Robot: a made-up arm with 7 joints.
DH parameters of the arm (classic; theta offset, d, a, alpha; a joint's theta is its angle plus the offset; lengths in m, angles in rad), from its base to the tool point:
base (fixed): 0 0 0 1.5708
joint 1: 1.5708 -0.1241 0 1.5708
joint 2: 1.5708 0 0 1.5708
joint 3: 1.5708 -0.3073 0 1.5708
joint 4: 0 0 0 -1.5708
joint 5: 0 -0.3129 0 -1.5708
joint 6: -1.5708 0 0 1.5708
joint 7: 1.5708 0 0 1.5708
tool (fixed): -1.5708 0 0 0
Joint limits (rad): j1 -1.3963..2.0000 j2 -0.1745..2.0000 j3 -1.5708..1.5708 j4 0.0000..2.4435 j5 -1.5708..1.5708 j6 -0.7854..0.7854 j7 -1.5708..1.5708
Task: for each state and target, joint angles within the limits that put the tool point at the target. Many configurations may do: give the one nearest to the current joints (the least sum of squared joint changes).
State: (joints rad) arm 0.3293 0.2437 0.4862 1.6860 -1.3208 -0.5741 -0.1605
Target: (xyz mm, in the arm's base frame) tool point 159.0 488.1 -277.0
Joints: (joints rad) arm -0.0767 0.3624 0.9412 1.3497 -1.3208 -0.5741 -0.1605
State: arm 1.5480 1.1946 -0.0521 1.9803 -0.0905 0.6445 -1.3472
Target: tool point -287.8 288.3 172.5
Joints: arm 1.9362 1.8933 0.5007 1.8489 -0.0905 0.6445 -1.3472
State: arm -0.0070 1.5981 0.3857 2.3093 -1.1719 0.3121 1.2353
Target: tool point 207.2 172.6 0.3
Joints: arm -0.3715 1.8602 0.2944 2.4414 -1.1719 0.3121 1.2353
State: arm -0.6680 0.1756 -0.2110 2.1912 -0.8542 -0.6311 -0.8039
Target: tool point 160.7 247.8 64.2
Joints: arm 0.2197 0.7858 0.5595 2.4416 -0.8542 -0.6311 -0.8039
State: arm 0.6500 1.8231 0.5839 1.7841 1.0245 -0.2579 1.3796
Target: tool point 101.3 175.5 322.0
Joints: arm -0.0920 2.0000 1.3203 1.9757 1.0245 -0.2579 1.3796
